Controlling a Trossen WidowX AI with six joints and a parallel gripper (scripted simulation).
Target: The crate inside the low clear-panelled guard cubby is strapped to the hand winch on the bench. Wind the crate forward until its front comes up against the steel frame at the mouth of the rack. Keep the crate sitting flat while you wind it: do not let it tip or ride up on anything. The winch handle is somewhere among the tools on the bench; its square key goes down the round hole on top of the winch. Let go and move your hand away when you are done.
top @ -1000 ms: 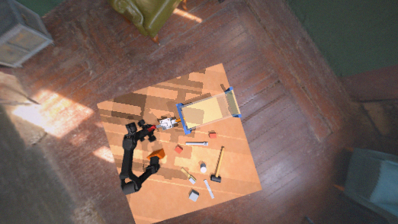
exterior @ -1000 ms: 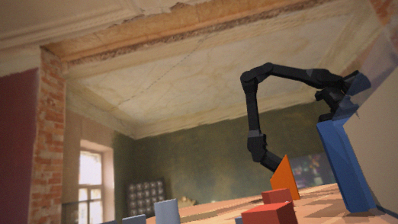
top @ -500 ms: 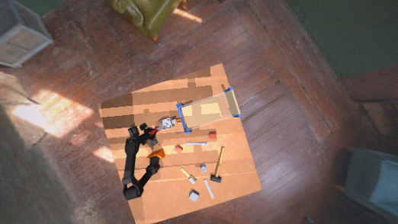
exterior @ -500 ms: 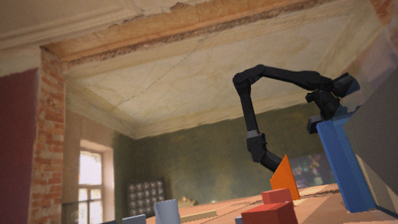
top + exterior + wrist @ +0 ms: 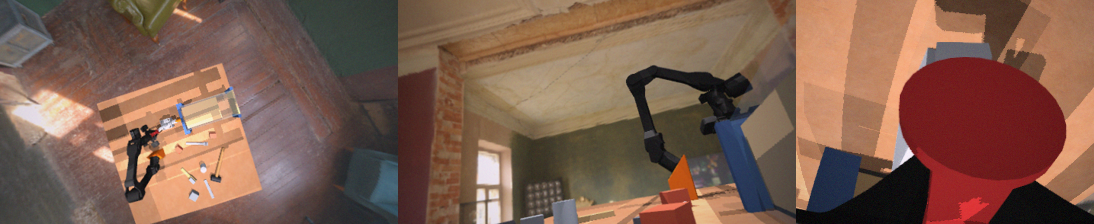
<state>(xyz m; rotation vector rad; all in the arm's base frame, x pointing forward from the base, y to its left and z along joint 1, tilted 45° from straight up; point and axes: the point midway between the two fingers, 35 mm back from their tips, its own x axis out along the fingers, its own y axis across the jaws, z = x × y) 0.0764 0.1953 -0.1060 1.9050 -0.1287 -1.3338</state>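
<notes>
My gripper tip is now 3 cm above the winch handle, 2 cm short of it and 1 cm to the right of it. The rest, counted from my gripper tip: grey hand winch: 10 cm below, 6 cm ahead, 3 cm to the left; red knob: 2 cm behind, 1 cm to the right; clear-panelled guard cubby: 48 cm ahead, 6 cm to the left, 2 cm below.
</notes>
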